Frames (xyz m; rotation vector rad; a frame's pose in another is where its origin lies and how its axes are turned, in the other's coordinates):
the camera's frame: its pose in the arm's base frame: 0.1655 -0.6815 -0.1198 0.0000 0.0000 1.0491
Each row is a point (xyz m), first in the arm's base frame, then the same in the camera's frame.
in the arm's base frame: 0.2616 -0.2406 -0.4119
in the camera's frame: 0.4301 0.1364 -0.2921
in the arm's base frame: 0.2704 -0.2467 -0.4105
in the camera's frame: 0.4292 0.1257 -0.2907
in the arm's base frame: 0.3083 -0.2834 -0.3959
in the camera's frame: 0.4163 0.0746 -0.2761
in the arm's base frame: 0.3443 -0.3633 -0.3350
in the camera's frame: 0.3650 0.0036 -0.2152
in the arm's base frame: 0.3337 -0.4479 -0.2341
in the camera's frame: 0.2863 -0.0294 -0.1143
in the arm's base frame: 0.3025 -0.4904 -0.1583
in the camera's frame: 0.2340 -0.0235 -0.0385
